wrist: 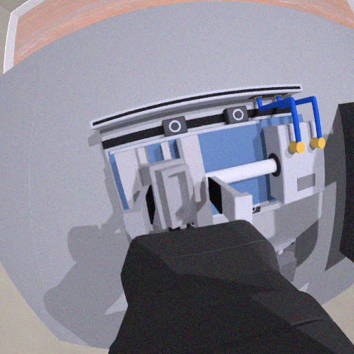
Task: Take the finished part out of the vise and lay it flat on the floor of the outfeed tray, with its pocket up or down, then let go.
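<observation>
The finished part (172,195), a grey block with a rectangular pocket facing the camera, is in the vise (190,151), between its pale left jaw and the upright pale jaw at the rod's end. Whether the jaws press on it cannot be told. My gripper (180,192) is open and empty. One finger stands to the left of the part and the other to its right, with gaps on both sides. The gripper body hides the part's near end. The outfeed tray cannot be made out in the wrist view.
A white rod (245,171) runs right to a cylinder block (305,167) with blue hoses (296,120) and yellow fittings. A long rail (200,98) stands behind the vise. A dark block (347,185) is at the right edge. A reddish surface with a white edge shows at the top.
</observation>
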